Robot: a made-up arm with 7 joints.
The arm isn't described. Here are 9 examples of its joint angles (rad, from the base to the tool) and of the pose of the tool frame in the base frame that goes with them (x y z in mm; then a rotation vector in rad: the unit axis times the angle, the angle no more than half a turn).
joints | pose
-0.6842 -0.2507 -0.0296 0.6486 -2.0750 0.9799 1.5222 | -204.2 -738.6 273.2 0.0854 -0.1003 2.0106
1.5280 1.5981 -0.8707 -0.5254 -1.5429 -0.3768 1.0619 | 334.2 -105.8 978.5 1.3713 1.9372 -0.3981
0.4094 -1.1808 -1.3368 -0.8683 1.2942 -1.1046 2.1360 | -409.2 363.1 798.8 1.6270 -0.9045 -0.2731
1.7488 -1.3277 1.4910 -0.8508 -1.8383 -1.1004 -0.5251 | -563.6 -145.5 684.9 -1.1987 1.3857 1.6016
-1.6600 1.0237 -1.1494 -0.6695 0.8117 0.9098 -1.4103 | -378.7 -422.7 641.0 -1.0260 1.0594 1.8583
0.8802 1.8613 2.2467 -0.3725 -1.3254 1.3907 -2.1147 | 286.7 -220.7 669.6 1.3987 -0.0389 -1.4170
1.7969 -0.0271 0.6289 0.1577 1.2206 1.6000 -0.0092 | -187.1 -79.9 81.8 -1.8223 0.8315 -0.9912
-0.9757 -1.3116 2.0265 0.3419 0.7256 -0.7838 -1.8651 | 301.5 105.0 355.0 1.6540 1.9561 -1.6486
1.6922 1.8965 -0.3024 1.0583 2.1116 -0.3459 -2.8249 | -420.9 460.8 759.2 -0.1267 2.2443 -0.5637
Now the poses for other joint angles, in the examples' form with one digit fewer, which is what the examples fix.
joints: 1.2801 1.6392 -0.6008 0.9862 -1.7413 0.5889 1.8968
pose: -4 449 835 -0.164 2.521 -0.686
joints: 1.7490 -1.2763 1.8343 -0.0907 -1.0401 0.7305 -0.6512
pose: -446 -291 449 -1.371 0.183 1.550
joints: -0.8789 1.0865 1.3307 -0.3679 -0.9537 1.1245 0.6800
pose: 303 -48 937 0.422 -1.758 -1.998
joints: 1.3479 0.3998 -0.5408 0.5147 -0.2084 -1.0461 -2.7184
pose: -63 259 109 -0.066 -0.425 -0.106
